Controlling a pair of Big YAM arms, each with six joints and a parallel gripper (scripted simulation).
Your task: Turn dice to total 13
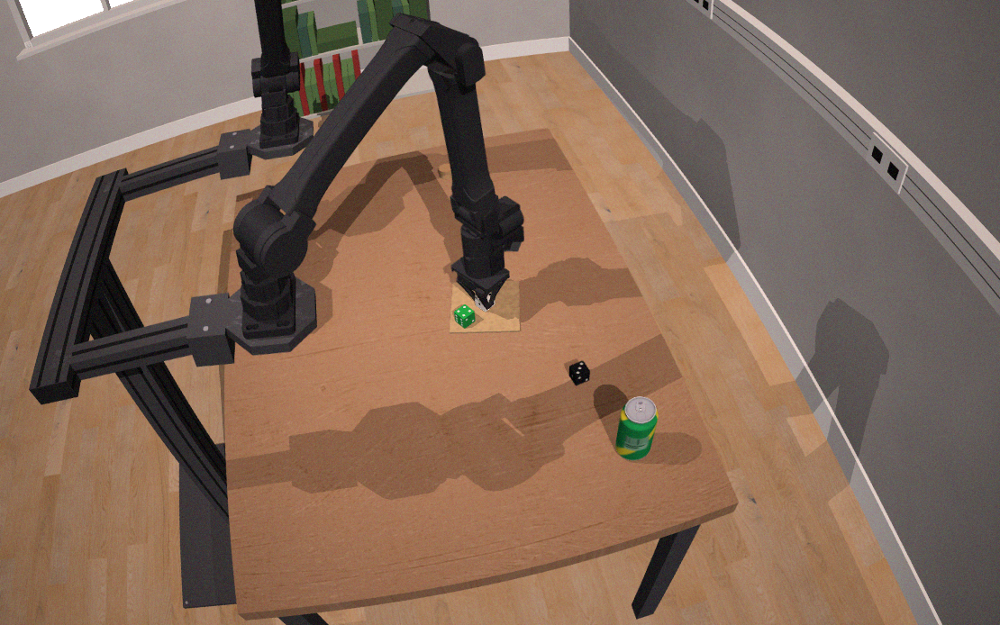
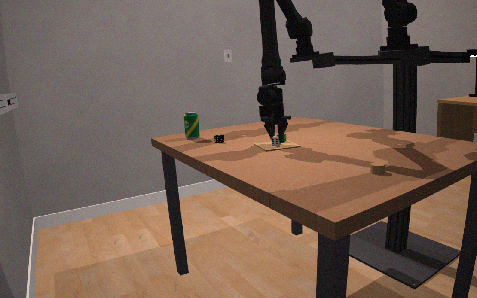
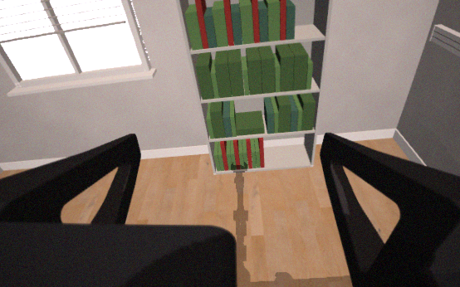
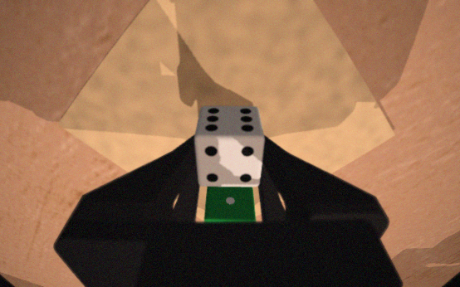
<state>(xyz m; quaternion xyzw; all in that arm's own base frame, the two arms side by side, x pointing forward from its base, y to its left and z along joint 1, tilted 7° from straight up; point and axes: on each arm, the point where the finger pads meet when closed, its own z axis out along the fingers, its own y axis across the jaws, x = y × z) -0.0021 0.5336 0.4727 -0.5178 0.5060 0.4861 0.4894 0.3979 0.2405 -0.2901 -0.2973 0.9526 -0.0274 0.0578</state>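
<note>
The mat lies 2 cm below my right hand. The rest, counted from my right hand: green die (4 cm behind, 3 cm to the right); then small wooden cylinder (49 cm to the left, 1 cm below, 1 cm ahead).
</note>
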